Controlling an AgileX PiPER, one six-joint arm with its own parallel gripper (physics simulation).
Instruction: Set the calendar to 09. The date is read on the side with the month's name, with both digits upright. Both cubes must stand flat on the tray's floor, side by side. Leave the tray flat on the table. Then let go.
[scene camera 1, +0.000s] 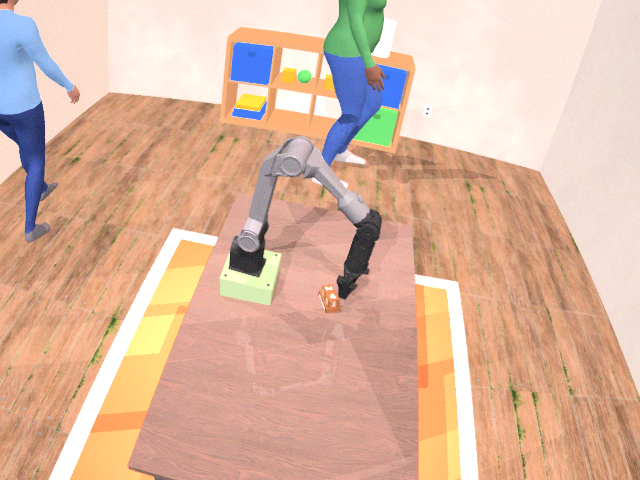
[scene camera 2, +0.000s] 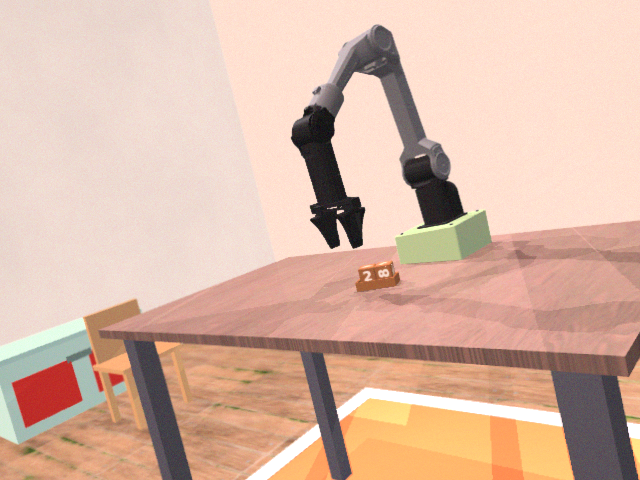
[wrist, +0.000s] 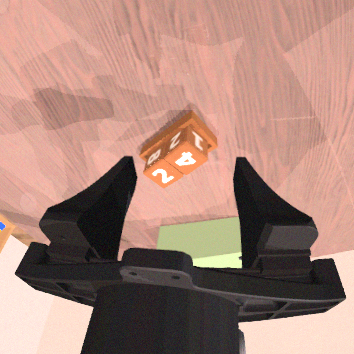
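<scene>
Two orange cubes stand side by side in the orange tray (scene camera 2: 376, 285) (wrist: 192, 118), which looks flat on the table. In scene camera 2, one cube (scene camera 2: 367, 274) (wrist: 192, 163) shows an upright 2 and the other cube (scene camera 2: 383, 271) (wrist: 162, 176) shows an 8 on its side. In the wrist view their top faces show 4 and 2. The side towards the arm's base is hidden there; a whitish strip on it in scene camera 1 is too small to read. My gripper (scene camera 1: 343, 292) (scene camera 2: 345, 246) (wrist: 183, 167) is open and empty, above the table and apart from the cubes.
The arm's light green base block (scene camera 1: 247, 286) (scene camera 2: 429, 250) (wrist: 200, 236) stands on the wooden table (scene camera 1: 289, 392) (scene camera 2: 258, 315), beyond the tray in scene camera 2. Two people stand on the floor beyond the table in scene camera 1, near a shelf unit (scene camera 1: 279, 37).
</scene>
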